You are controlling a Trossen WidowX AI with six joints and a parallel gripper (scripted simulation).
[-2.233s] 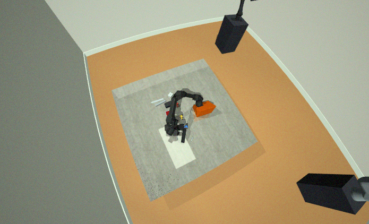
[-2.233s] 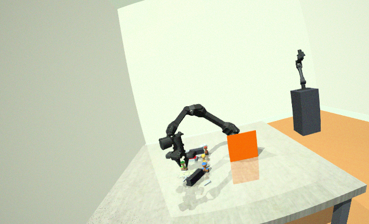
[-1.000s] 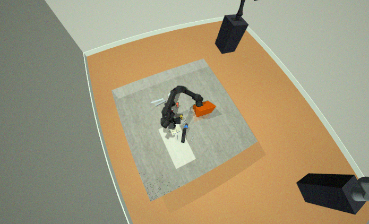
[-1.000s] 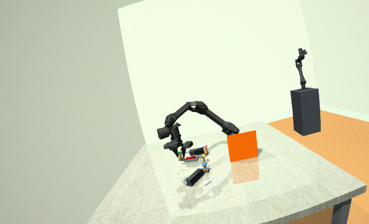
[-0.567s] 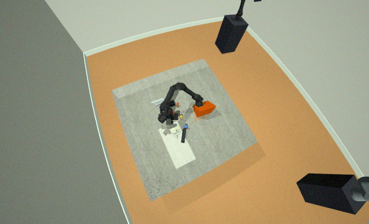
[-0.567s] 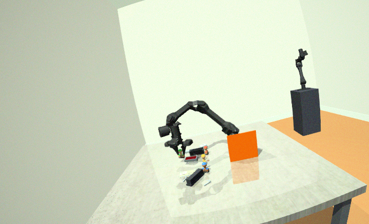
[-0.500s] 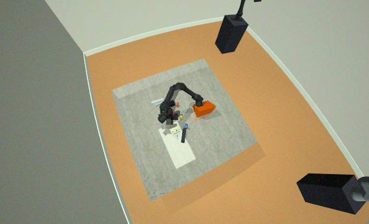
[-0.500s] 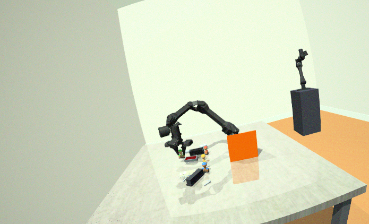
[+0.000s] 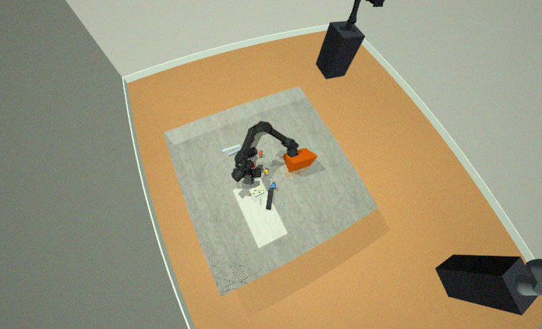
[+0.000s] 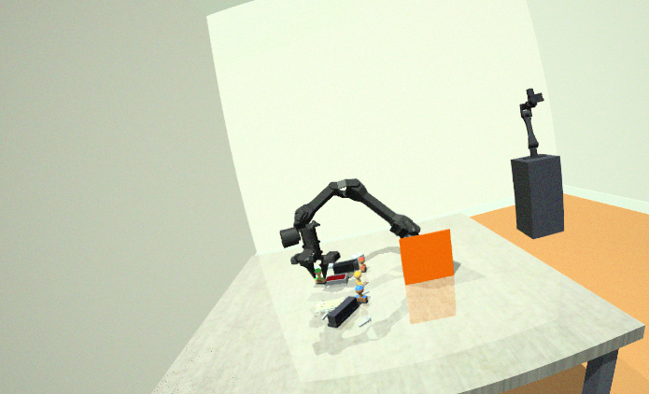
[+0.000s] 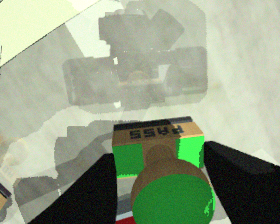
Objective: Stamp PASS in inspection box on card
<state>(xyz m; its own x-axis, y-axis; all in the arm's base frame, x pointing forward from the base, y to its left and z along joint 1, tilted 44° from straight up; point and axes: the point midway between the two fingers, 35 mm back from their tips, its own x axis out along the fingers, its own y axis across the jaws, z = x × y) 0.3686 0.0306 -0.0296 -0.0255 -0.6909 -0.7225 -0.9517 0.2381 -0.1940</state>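
My gripper tip is now right at the green-knobbed stamp. The rest, counted from my gripper tip: yellow stamp (140 mm behind, 40 mm below); then red ink pad (100 mm to the right, 60 mm below, 40 mm behind); then pale card (110 mm to the left, 70 mm below, 40 mm behind).
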